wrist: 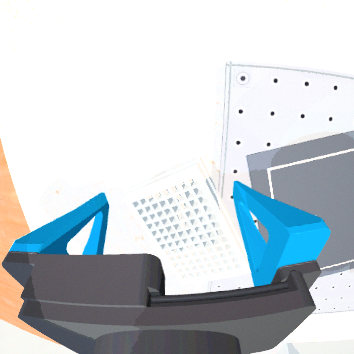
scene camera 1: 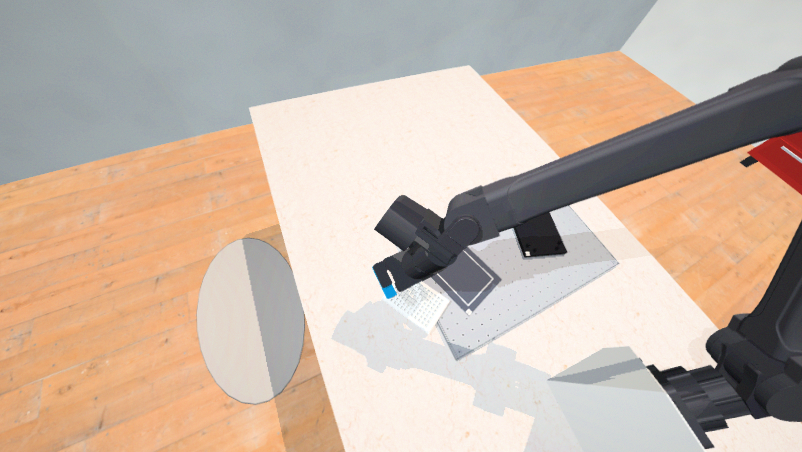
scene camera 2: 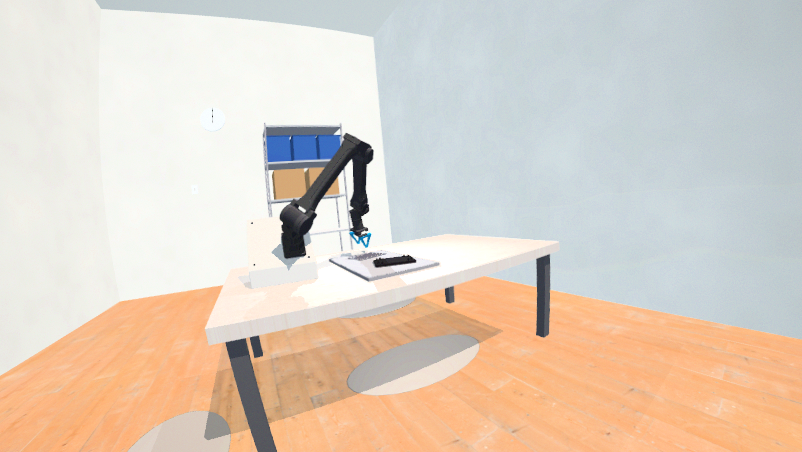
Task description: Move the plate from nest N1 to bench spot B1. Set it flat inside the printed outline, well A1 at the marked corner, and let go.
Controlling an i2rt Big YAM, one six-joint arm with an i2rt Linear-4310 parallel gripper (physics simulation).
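Where they show: gripper, fingertip midpoint: point(wrist: 168, 193) point(scene camera 1: 399, 274) point(scene camera 2: 362, 245); arm's base at its link origin: point(scene camera 1: 669, 402) point(scene camera 2: 293, 245).
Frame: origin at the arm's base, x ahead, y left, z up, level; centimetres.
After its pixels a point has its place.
The white well plate point(scene camera 1: 422, 307) @(y 30.2, x 30.5, z -12.0 cm) point(wrist: 187, 225) @(y 31.3, x 33.7, z -11.3 cm) lies askew across the left edge of the perforated board, off the nest. Whether it is tilted I cannot tell. A dark pad with a white printed outline point(scene camera 1: 466, 280) @(y 17.8, x 32.5, z -11.9 cm) point(wrist: 315, 200) @(y 19.8, x 37.6, z -11.9 cm) lies beside it on the board, with a white square point(scene camera 1: 468, 312) @(y 20.8, x 25.8, z -11.9 cm) at one corner. A black nest point(scene camera 1: 540, 235) @(y -6.9, x 36.2, z -10.9 cm) point(scene camera 2: 394, 261) @(y -11.2, x 37.6, z -10.9 cm) stands on the board without a plate. My gripper point(scene camera 1: 389, 291) point(scene camera 2: 362, 243) @(y 32.9, x 38.4, z -8.6 cm) point(wrist: 168, 193) @(y 32.9, x 38.4, z -8.6 cm) is open and empty above the plate. In the wrist view its blue fingers stand on either side of the plate.
The perforated board point(scene camera 1: 499, 320) @(y 14.9, x 21.7, z -12.1 cm) point(scene camera 2: 424, 263) @(y -19.6, x 46.6, z -12.1 cm) point(wrist: 287, 97) @(y 24.7, x 45.9, z -12.1 cm) lies on the pale table point(scene camera 1: 359, 140) @(y 28.4, x 85.8, z -13.4 cm) point(scene camera 2: 477, 247) @(y -4.6, x 86.2, z -13.4 cm). A pale box-like stand point(scene camera 1: 629, 409) @(y 11.1, x 4.5, z 4.4 cm) point(scene camera 2: 280, 275) @(y -6.1, x -6.7, z -10.0 cm) is by the arm's base. The storage shelf stands behind the table.
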